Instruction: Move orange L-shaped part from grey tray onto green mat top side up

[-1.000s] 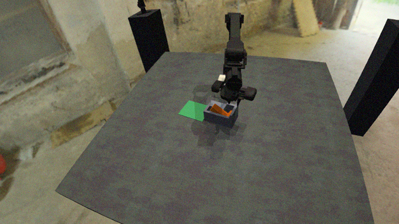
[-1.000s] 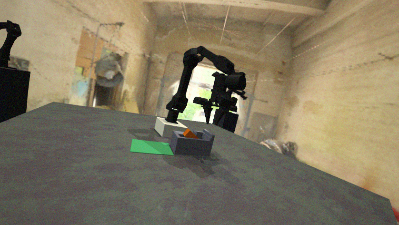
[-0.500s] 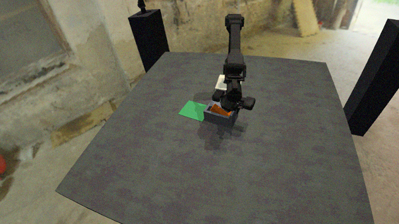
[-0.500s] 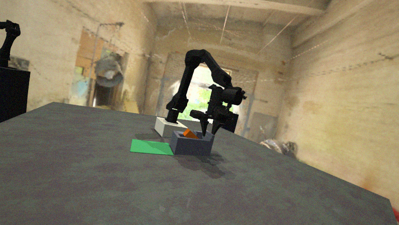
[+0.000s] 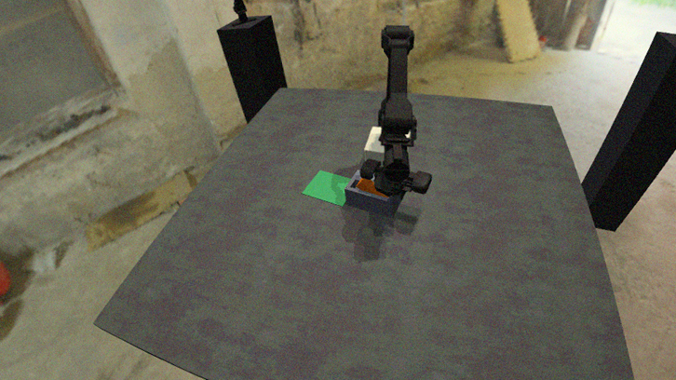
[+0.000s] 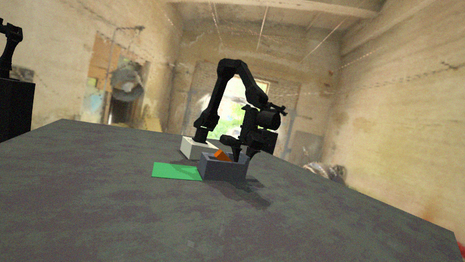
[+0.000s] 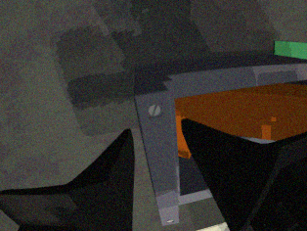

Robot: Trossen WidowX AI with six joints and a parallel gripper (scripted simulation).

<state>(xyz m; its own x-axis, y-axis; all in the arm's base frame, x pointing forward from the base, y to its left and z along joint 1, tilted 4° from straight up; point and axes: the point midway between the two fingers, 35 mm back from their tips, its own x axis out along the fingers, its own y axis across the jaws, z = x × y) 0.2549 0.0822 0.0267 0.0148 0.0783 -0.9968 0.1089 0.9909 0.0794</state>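
The orange L-shaped part lies 1 cm behind my gripper tip and 4 cm to the right of it. The rest, counted from my gripper tip: green mat (3 cm behind, 22 cm to the right, 6 cm below).
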